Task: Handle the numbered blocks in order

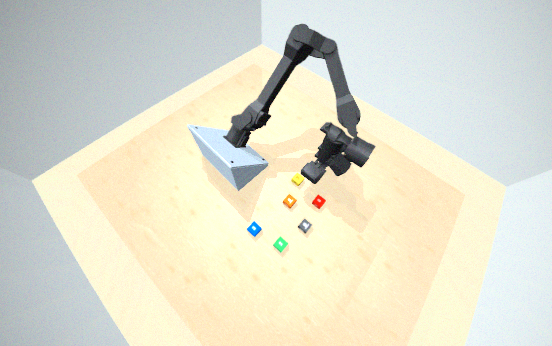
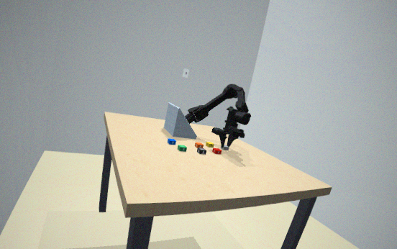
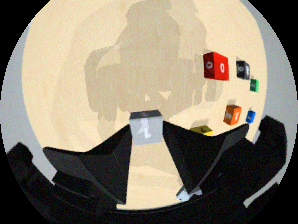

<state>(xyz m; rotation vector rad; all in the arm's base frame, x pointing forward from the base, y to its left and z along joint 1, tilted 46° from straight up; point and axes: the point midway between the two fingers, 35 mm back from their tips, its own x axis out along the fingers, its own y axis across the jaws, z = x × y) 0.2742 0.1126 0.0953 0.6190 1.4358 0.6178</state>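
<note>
Right now the light grey block is right at my gripper tip. Round my gripper tip: orange block (16 cm to the right); then red block (7 cm ahead, 10 cm to the right); then yellow block (3 cm behind, 8 cm to the right).
</note>
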